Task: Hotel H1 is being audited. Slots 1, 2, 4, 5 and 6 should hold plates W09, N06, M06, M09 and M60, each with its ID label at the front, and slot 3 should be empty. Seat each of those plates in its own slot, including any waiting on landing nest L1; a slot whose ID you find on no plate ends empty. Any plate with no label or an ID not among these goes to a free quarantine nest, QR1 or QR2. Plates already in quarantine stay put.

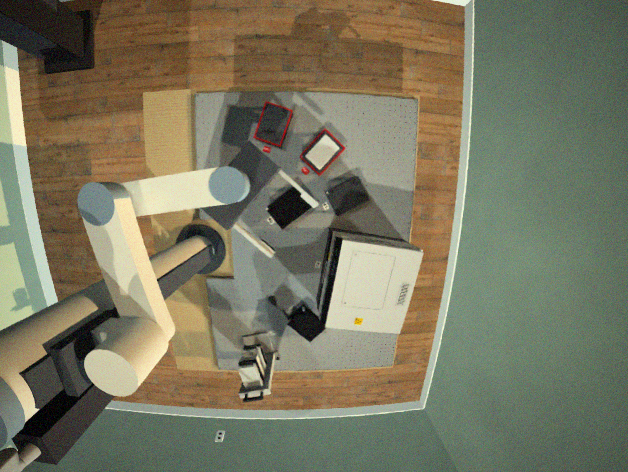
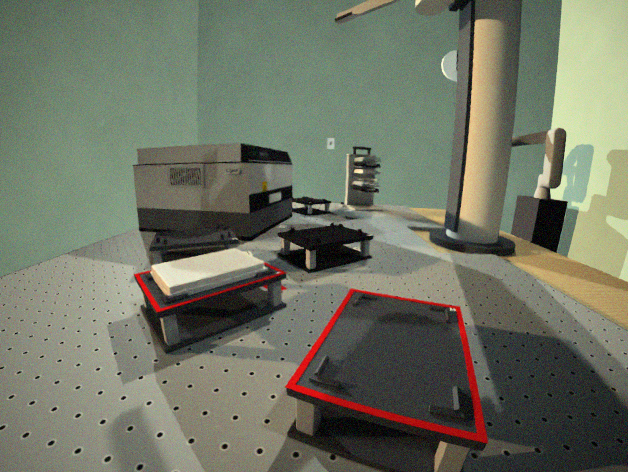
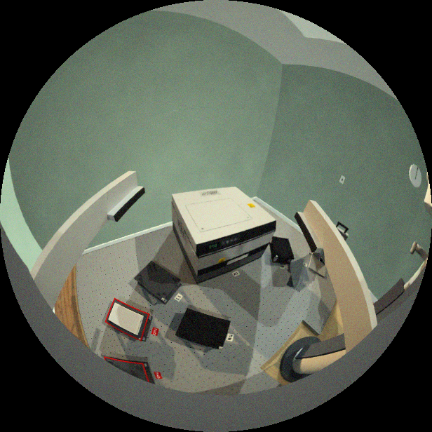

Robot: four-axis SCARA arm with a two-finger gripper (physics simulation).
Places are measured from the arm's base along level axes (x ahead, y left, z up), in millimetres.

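Where they show: gripper, fingertip midpoint: (image 1: 294, 231) (image 2: 311, 3); arm's base at its link origin: (image 1: 201, 249) (image 2: 470, 243).
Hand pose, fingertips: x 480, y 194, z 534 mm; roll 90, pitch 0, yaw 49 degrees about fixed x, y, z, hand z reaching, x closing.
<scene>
Each offset is from my fingertips to the top centre of the thing. "*": to the spot under its first point.
My gripper (image 1: 292, 226) (image 3: 222, 191) is open and empty, high above the bench. Hotel H1 (image 1: 270, 374) (image 2: 350, 180) stands upright at the bench's far end, well away from the fingers. Several pale plates {dx -220, dy -731, dz -279 mm} (image 1: 249, 373) {* dx -202, dy -656, dz -352 mm} (image 2: 364, 173) sit in it; their IDs and exact slots are unreadable. Landing nest L1 {dx +222, dy +69, dz -461 mm} (image 1: 347, 195) (image 2: 192, 241) (image 3: 156, 282) is bare. A white plate {dx +105, dy +256, dz -457 mm} (image 1: 323, 151) (image 2: 208, 270) (image 3: 125, 317) lies on one red-rimmed quarantine nest {dx +105, dy +256, dz -467 mm} (image 1: 310, 164) (image 2: 221, 292) (image 3: 147, 327). The other red-rimmed quarantine nest {dx -106, dy +373, dz -467 mm} (image 1: 273, 124) (image 2: 401, 345) (image 3: 127, 367) is bare.
The black RG nest {dx -42, dy +14, dz -461 mm} (image 1: 288, 208) (image 2: 324, 236) (image 3: 202, 328) is bare, beneath the gripper. A large white instrument {dx +307, dy -298, dz -278 mm} (image 1: 373, 284) (image 2: 203, 192) (image 3: 225, 215) stands at the bench side. Another black nest {dx +43, dy -581, dz -465 mm} (image 1: 306, 322) (image 2: 310, 202) (image 3: 281, 250) is beside it. The arm's column (image 2: 484, 126) rises opposite.
</scene>
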